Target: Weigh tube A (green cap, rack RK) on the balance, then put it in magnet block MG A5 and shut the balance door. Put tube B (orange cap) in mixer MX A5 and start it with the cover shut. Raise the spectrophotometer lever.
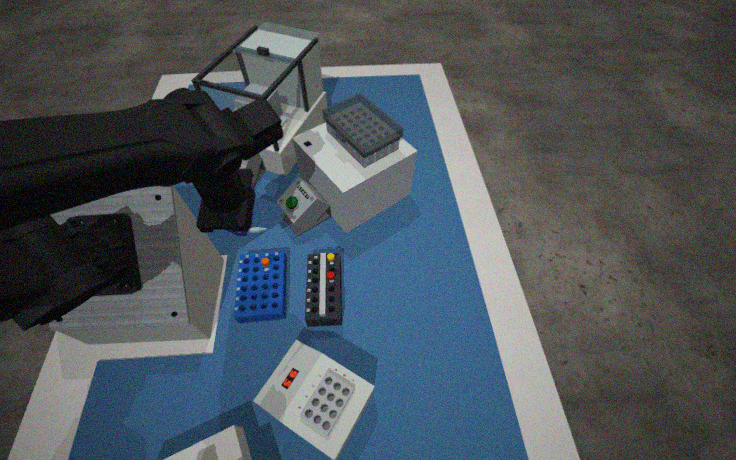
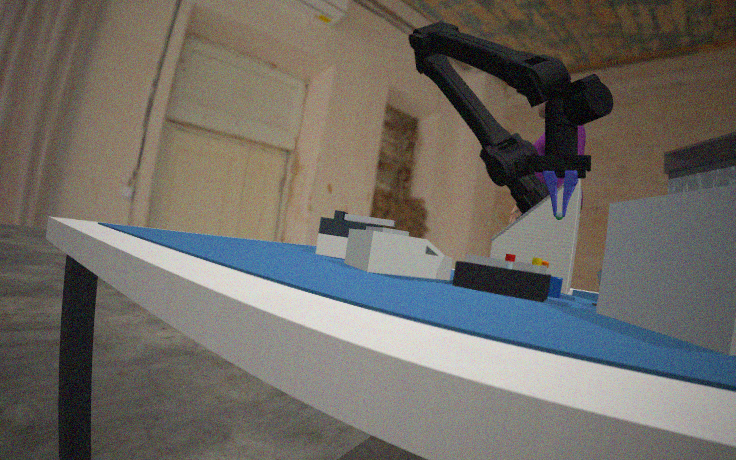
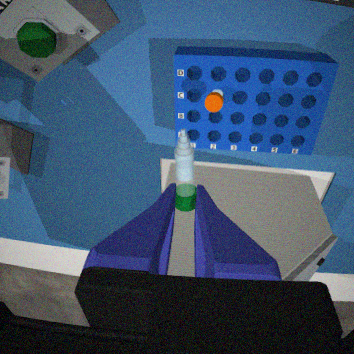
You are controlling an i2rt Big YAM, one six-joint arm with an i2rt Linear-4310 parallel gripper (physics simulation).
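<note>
My gripper [image 1: 243, 232] [image 2: 559, 213] [image 3: 185, 192] is shut on tube A [image 1: 258, 230] [image 2: 559, 218] [image 3: 184, 165] by its green cap. The clear body points away from the fingers, above and beside the blue rack RK [image 1: 259, 316] [image 3: 250, 86]. Tube B, with its orange cap [image 1: 265, 261] [image 2: 544, 264] [image 3: 213, 102], stands in the rack near C2. The balance [image 1: 280, 161] stands at the back, partly hidden by the arm; its door state is unclear. The black magnet block [image 1: 324, 321] [image 2: 499, 282] holds tubes with yellow and red caps. The spectrophotometer's lever cannot be made out.
A large white box [image 1: 379, 197] [image 2: 667, 260] carries a block under a dark clear cover [image 1: 363, 122]. A small panel with a green button [image 1: 292, 202] [image 3: 36, 39] stands beside it. A white device with round wells [image 1: 352, 404] stands in front. A grey wedge-shaped housing [image 1: 198, 303] [image 3: 250, 220] borders the rack.
</note>
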